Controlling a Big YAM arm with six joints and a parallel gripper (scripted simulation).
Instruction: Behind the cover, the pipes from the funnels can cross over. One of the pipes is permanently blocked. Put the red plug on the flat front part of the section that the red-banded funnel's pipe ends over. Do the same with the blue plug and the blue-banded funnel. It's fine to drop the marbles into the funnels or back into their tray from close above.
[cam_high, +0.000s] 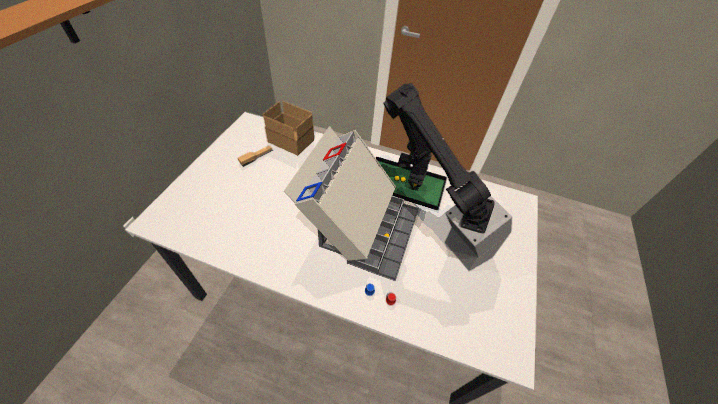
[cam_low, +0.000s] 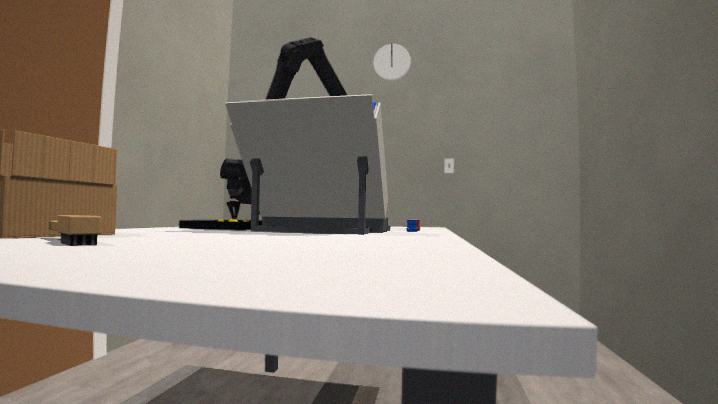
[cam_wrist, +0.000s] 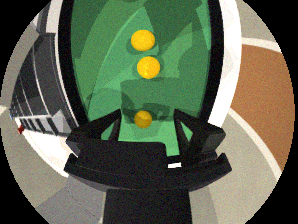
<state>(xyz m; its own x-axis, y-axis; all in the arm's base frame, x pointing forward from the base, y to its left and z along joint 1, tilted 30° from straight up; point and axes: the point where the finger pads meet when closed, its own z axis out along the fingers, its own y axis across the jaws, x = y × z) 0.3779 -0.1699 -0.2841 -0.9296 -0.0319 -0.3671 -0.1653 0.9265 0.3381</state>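
Right now my hand is 40 mm short of the green marble tray, 10 mm to the right of it and 20 mm above it. From my hand the other things lie so: grey cover: 100 mm ahead, 360 mm to the left, 180 mm above.
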